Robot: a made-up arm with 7 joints. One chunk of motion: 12 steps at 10 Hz.
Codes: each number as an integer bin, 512 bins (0 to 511) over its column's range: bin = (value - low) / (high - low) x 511, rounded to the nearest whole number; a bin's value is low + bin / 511 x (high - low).
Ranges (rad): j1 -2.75..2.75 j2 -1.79..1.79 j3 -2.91..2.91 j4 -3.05..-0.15 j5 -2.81..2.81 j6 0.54..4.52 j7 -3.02..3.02
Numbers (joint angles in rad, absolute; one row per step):
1: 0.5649 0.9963 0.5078 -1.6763 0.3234 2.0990 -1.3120
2: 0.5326 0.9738 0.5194 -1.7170 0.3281 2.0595 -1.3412
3: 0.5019 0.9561 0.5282 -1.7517 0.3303 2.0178 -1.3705
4: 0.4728 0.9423 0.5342 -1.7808 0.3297 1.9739 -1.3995
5: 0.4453 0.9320 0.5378 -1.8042 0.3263 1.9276 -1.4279
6: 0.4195 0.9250 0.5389 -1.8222 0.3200 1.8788 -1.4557
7: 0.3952 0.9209 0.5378 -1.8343 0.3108 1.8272 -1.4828
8: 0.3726 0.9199 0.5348 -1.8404 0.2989 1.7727 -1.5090
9: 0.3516 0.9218 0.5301 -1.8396 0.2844 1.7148 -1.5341
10: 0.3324 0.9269 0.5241 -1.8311 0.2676 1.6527 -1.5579
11: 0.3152 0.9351 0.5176 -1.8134 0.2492 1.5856 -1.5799
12: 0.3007 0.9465 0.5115 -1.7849 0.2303 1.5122 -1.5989
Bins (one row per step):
1: 308 398 300 242 285 200 145
2: 305 394 301 235 285 195 142
3: 302 392 302 229 286 190 140
4: 299 390 302 224 285 184 137
5: 297 389 303 220 285 178 135
6: 294 388 303 216 285 172 132
7: 292 387 303 214 284 165 130
8: 290 387 302 213 283 158 128
9: 288 387 302 213 281 151 126
10: 286 388 302 215 280 143 124
11: 285 389 301 218 278 134 122
12: 283 391 300 223 276 125 120

